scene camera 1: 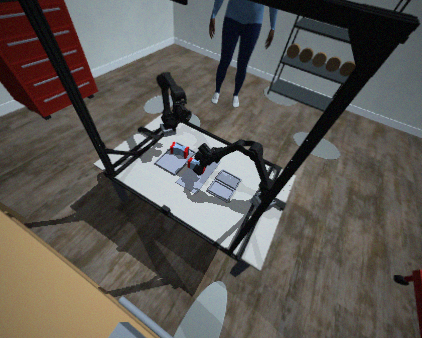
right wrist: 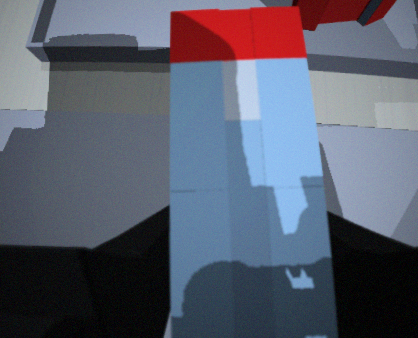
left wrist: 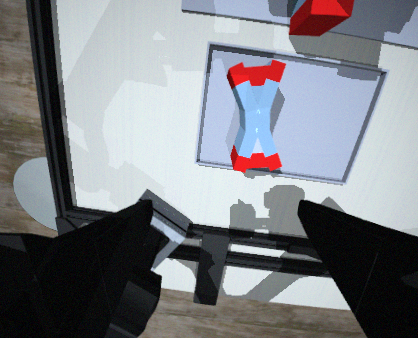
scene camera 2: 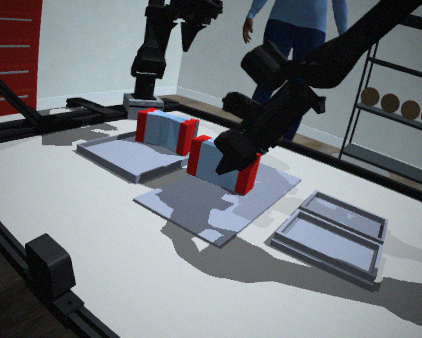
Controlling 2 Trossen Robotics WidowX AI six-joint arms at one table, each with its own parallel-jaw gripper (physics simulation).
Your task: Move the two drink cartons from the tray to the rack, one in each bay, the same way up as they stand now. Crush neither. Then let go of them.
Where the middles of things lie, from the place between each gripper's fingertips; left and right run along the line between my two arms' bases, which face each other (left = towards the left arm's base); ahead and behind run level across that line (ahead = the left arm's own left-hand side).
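Flat grey mat (scene camera 2: 215, 214): my right hand 3 cm above it, 3 cm to the left of it.
From my left hand, the mat: 210 mm below, 270 mm to the right, 30 mm behind.
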